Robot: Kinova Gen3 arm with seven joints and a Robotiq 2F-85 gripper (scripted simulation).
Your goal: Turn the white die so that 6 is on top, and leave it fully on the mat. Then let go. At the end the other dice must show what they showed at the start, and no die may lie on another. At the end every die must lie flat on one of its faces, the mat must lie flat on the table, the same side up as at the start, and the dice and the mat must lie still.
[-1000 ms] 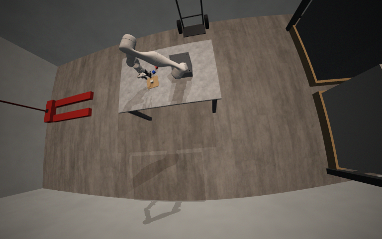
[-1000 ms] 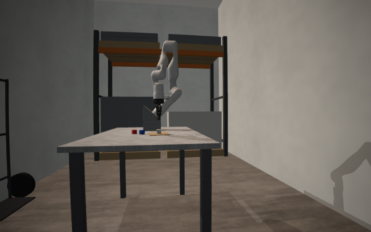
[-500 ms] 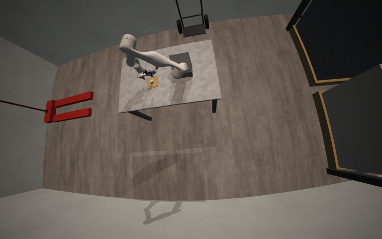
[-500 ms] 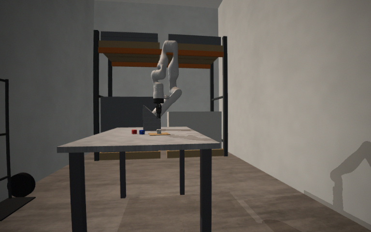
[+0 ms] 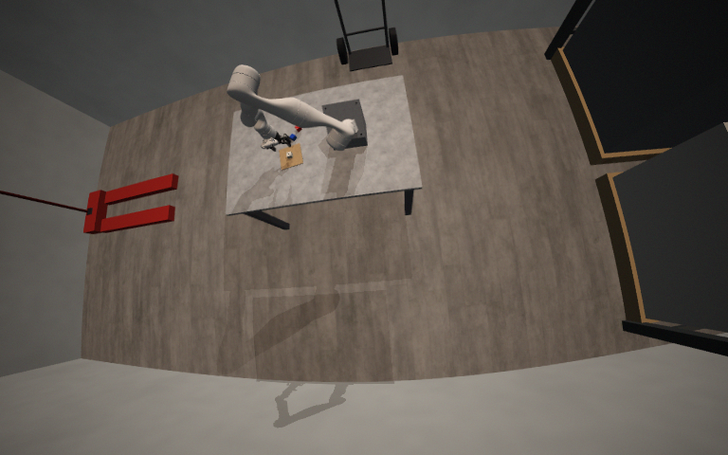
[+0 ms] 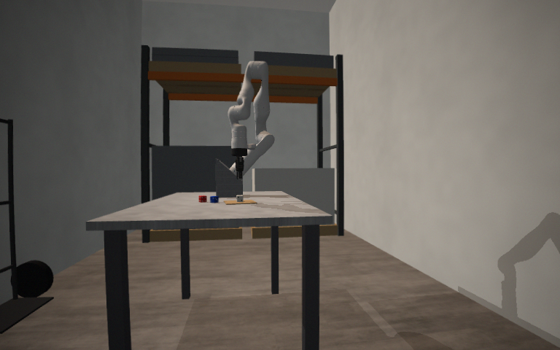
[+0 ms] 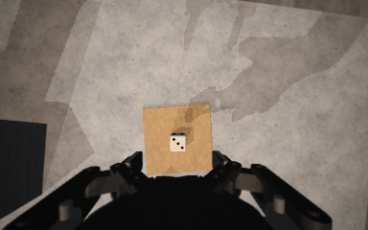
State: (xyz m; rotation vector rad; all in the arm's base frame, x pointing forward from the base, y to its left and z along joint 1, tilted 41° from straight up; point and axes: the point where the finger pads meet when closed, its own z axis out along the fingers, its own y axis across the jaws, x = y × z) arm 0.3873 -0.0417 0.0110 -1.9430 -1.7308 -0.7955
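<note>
Now: hand 100 mm above the white die. Also, from my hand: tan mat (110 mm below); then red die (170 mm to the right, 100 mm below, 80 mm behind); then blue die (120 mm to the right, 100 mm below, 40 mm behind).
</note>
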